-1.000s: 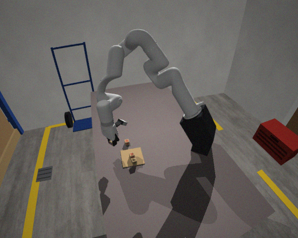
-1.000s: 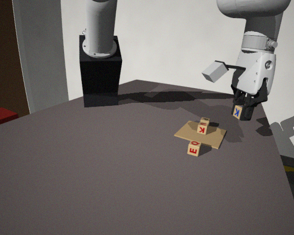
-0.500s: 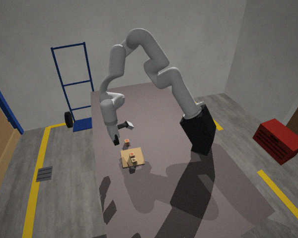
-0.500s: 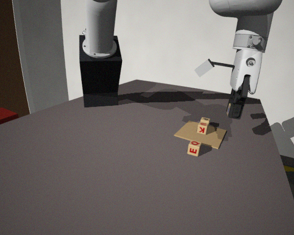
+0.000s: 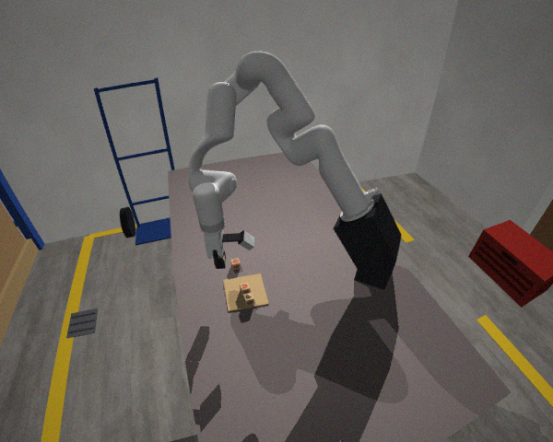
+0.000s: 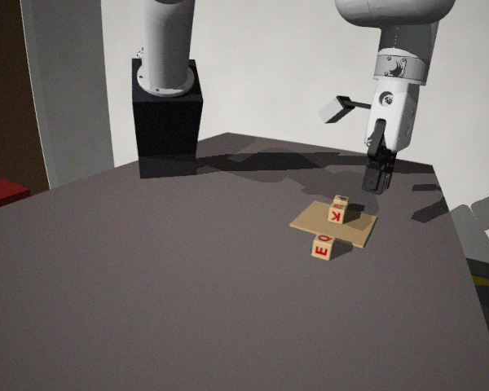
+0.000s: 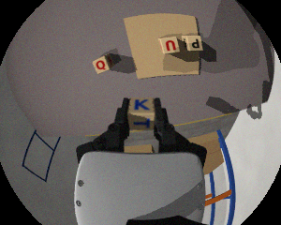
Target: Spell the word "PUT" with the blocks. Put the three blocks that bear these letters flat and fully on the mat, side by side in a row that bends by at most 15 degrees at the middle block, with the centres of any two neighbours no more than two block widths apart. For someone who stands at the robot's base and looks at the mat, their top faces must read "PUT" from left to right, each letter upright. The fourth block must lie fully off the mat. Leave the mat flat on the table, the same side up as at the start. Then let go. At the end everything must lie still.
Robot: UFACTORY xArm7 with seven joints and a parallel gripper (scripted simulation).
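My gripper is now 12 cm above the tan mat, 6 cm to the right of it and 6 cm past it.
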